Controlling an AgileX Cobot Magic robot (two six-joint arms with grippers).
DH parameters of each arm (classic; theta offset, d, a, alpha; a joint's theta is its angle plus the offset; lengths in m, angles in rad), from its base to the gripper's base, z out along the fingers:
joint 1: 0 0.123 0 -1.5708
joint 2: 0.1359 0 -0.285 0
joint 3: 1.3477 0 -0.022 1.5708
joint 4: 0 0.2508 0 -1.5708
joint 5: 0 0 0.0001 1.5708
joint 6: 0 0.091 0 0
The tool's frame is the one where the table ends.
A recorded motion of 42 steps. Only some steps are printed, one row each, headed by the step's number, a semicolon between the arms.
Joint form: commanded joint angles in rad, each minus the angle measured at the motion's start. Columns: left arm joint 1, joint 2, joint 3, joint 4, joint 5, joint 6; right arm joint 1, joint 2, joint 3, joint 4, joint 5, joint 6.
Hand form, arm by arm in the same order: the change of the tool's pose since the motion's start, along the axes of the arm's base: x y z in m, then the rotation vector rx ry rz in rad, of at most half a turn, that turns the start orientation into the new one. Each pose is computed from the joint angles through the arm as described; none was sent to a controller.
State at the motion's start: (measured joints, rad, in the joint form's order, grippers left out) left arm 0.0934 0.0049 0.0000 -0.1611 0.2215 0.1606; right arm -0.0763 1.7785 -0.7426 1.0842 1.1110 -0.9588
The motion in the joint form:
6: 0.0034 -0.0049 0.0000 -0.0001 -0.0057 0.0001; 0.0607 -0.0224 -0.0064 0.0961 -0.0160 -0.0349
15: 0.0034 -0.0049 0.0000 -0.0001 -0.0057 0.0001; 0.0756 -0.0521 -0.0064 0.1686 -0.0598 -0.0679
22: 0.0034 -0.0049 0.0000 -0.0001 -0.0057 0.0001; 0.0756 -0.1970 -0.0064 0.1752 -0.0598 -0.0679
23: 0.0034 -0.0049 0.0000 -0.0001 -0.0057 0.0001; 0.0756 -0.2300 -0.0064 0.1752 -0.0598 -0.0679
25: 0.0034 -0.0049 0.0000 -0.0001 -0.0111 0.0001; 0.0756 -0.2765 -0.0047 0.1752 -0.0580 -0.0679
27: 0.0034 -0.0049 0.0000 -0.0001 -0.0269 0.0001; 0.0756 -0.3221 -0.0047 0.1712 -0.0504 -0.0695
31: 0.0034 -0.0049 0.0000 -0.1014 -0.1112 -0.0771; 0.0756 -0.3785 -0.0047 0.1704 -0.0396 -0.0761
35: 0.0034 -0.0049 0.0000 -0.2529 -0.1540 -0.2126; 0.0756 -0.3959 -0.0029 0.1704 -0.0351 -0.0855
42: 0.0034 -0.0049 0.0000 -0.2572 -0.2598 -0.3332; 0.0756 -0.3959 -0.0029 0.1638 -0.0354 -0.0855
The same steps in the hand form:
6: -0.0003 0.0002 0.0008 0.0009 -0.0105 0.0043; 0.0040 0.0181 0.0101 0.0438 -0.0659 -0.0047
15: -0.0003 0.0002 0.0008 0.0009 -0.0105 0.0043; 0.0088 0.0222 0.0189 0.0524 -0.1391 -0.0523
22: -0.0003 0.0002 0.0008 0.0009 -0.0105 0.0043; 0.0004 0.0224 0.0573 0.0602 -0.2839 -0.0537
23: -0.0003 0.0002 0.0008 0.0009 -0.0105 0.0043; -0.0024 0.0224 0.0657 0.0612 -0.3169 -0.0527
25: -0.0002 0.0003 0.0013 0.0014 -0.0158 0.0052; -0.0072 0.0225 0.0772 0.0636 -0.3611 -0.0503
27: -0.0001 0.0006 0.0027 0.0026 -0.0313 0.0077; -0.0127 0.0227 0.0885 0.0672 -0.4053 -0.0401
31: 0.0004 0.0008 0.0104 -0.1684 -0.1276 0.0241; -0.0202 0.0231 0.1024 0.0743 -0.4633 -0.0268
35: 0.0004 0.0009 0.0145 -0.4517 -0.1880 0.0373; -0.0230 0.0233 0.1061 0.0764 -0.4850 -0.0179
42: -0.0006 0.0048 0.0233 -0.5693 -0.3005 0.0569; -0.0233 0.0232 0.1057 0.0715 -0.4850 -0.0134

